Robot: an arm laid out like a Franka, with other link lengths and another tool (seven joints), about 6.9 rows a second.
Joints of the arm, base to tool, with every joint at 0 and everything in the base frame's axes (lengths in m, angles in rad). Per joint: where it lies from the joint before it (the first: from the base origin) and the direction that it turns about. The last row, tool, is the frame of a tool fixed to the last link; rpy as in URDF.
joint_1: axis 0 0 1 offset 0 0 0.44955
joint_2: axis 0 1 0 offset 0 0 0
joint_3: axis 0 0 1 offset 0 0 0.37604
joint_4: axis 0 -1 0 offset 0.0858 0 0
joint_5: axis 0 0 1 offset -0.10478 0 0.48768
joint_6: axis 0 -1 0 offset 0 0 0
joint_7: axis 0 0 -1 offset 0.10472 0 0
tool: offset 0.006 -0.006 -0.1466 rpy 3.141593 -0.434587 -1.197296
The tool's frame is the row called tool.
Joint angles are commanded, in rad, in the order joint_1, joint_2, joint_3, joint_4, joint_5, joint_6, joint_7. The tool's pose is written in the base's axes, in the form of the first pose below.
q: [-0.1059, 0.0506, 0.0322, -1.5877, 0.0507, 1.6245, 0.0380]
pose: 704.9 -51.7 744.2 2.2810 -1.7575 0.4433
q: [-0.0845, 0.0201, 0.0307, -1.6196, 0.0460, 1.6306, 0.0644]
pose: 695.0 -37.6 747.0 2.2710 -1.7619 0.4505
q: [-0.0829, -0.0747, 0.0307, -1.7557, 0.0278, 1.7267, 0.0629]
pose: 669.6 -37.2 739.9 2.2638 -1.7704 0.5348
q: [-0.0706, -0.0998, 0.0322, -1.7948, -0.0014, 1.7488, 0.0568]
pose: 662.2 -31.1 735.4 2.2670 -1.7294 0.5706
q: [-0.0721, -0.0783, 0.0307, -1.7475, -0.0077, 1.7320, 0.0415]
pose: 670.4 -34.3 748.2 2.2761 -1.7153 0.5888
